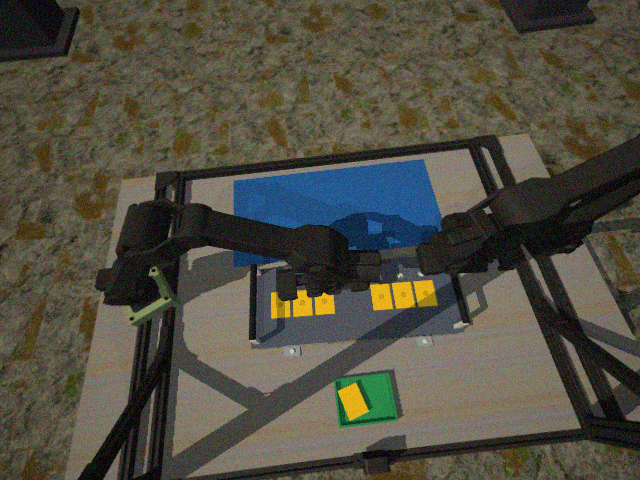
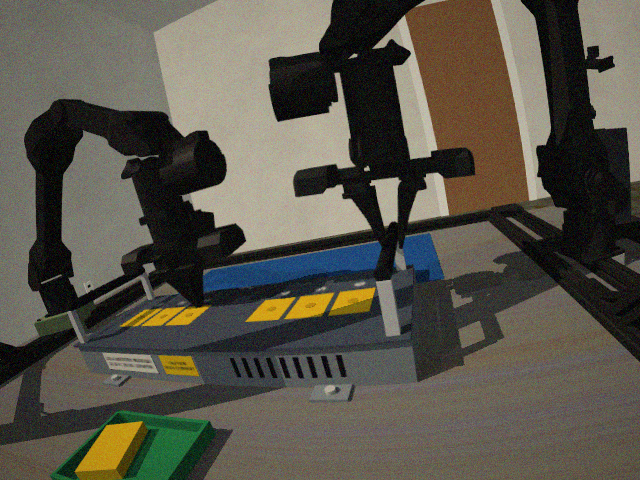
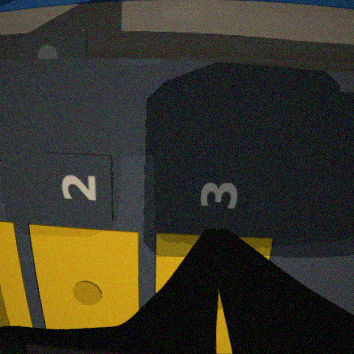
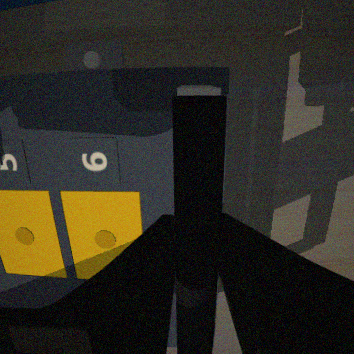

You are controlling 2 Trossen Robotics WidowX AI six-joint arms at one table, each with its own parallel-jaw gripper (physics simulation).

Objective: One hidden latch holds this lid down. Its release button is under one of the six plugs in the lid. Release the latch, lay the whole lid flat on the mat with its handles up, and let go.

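Seen in the pictures: left gripper, fingertip midpoint: (image 2: 199,306) (image 3: 215,239); right gripper, fingertip midpoint: (image 1: 449,271) (image 4: 193,225); left arm's base, link origin: (image 1: 143,294) (image 2: 63,309); right arm's base, link origin: (image 1: 539,246) (image 2: 590,252).
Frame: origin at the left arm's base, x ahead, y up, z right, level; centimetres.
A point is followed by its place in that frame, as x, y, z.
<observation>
The grey lid (image 1: 310,329) @[27.9, -0.4, 28.4] (image 2: 222,330) @[39.2, -0.4, 33.5] sits on its box, with numbers and six yellow plugs in two groups of three. My left gripper (image 2: 200,304) @[35.3, -0.4, 22.4] (image 3: 215,239) @[35.3, -0.4, 22.4] is shut and empty, its tips at plug 3 (image 1: 324,305) @[33.3, -0.4, 25.7] (image 2: 188,315) @[33.9, -0.4, 25.1] (image 3: 170,246) @[33.7, -0.4, 22.0]; its fingers partly hide that plug, and I cannot tell whether they touch it. My right gripper (image 2: 391,241) @[59.9, 3.8, 35.6] (image 4: 193,225) @[59.9, 3.8, 35.6] is shut on the black bar of the right handle (image 1: 459,297) @[56.5, 5.7, 41.1] (image 2: 385,260) @[55.3, 5.8, 44.4] (image 4: 199,150) @[61.6, 5.8, 32.8]. The left handle (image 1: 252,304) @[20.3, 5.8, 18.5] (image 2: 111,290) @[21.2, 4.5, 18.0] stands free. The blue mat (image 1: 330,180) @[55.6, -5.1, -4.4] (image 2: 310,260) @[56.1, -5.1, -1.8] lies behind the box.
A green tray (image 1: 382,395) @[33.4, -4.8, 47.6] (image 2: 173,454) @[33.4, -4.8, 46.6] holding a yellow block (image 1: 353,400) @[27.6, -3.6, 44.9] (image 2: 112,448) @[27.9, -3.6, 45.5] lies in front of the box. Small grey tabs (image 1: 292,351) @[22.0, -4.5, 29.5] (image 1: 424,341) @[47.9, -4.5, 44.2] (image 2: 331,391) @[48.1, -4.5, 44.6] stick out at its front edge. A pale green bracket (image 1: 155,308) @[1.1, -0.1, 4.8] is by the left arm. Dark rails frame the table.
</observation>
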